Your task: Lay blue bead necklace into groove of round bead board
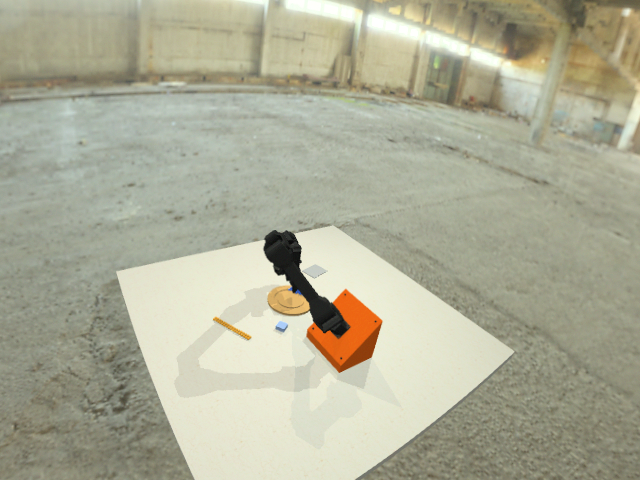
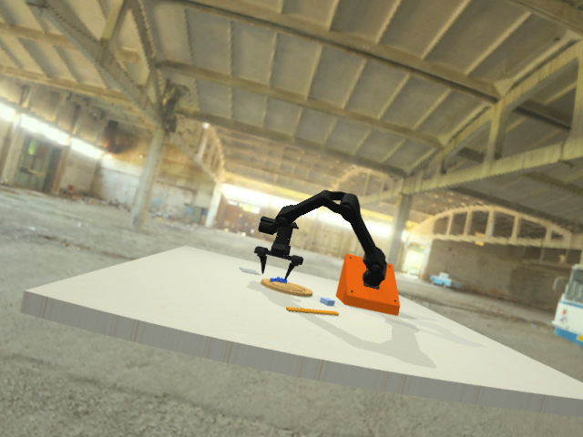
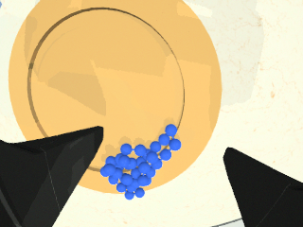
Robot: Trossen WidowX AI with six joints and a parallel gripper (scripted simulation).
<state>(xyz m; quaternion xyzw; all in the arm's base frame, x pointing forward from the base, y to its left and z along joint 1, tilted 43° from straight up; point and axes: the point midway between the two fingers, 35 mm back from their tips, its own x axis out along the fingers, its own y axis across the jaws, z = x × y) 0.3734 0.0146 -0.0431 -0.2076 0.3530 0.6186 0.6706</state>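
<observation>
Right now my gripper tip is 60 mm past the round tan bead board, 30 mm to the right of it and 20 mm above it. The rest, counted from my gripper tip: flat grey tile (100 mm ahead, 200 mm to the right, 30 mm below); small light-blue block (190 mm behind, 150 mm to the left, 20 mm below).
</observation>
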